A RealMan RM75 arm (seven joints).
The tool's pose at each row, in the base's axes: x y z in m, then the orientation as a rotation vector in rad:
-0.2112, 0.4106, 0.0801, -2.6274, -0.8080, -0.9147
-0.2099, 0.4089, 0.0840, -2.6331, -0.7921, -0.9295
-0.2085, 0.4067, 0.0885, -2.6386, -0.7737, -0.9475
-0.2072, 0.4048, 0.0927, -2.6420, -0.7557, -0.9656
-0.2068, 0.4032, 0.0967, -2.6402, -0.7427, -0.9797
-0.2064, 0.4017, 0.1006, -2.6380, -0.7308, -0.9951
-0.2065, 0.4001, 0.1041, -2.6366, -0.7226, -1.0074
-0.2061, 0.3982, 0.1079, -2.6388, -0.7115, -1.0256
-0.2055, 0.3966, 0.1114, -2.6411, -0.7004, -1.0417
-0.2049, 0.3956, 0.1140, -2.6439, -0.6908, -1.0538
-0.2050, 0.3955, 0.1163, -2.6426, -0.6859, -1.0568
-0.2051, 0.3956, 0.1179, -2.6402, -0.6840, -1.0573
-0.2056, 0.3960, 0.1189, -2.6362, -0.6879, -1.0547
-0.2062, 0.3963, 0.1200, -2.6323, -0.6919, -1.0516
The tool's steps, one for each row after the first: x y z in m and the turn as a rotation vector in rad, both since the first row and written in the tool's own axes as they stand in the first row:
0.0026, 0.0020, -0.0030, -0.0113, 0.0078, 0.0080
0.0054, 0.0044, -0.0067, -0.0239, 0.0177, 0.0172
0.0081, 0.0065, -0.0100, -0.0350, 0.0285, 0.0261
0.0102, 0.0078, -0.0136, -0.0401, 0.0387, 0.0327
0.0123, 0.0091, -0.0170, -0.0455, 0.0496, 0.0382
0.0138, 0.0102, -0.0204, -0.0503, 0.0578, 0.0417
0.0156, 0.0118, -0.0239, -0.0609, 0.0679, 0.0457
0.0176, 0.0133, -0.0269, -0.0706, 0.0768, 0.0501
0.0192, 0.0143, -0.0290, -0.0789, 0.0831, 0.0540
0.0205, 0.0142, -0.0309, -0.0794, 0.0860, 0.0569
0.0215, 0.0140, -0.0321, -0.0777, 0.0877, 0.0584
0.0220, 0.0134, -0.0330, -0.0731, 0.0876, 0.0566
0.0224, 0.0127, -0.0340, -0.0683, 0.0873, 0.0548

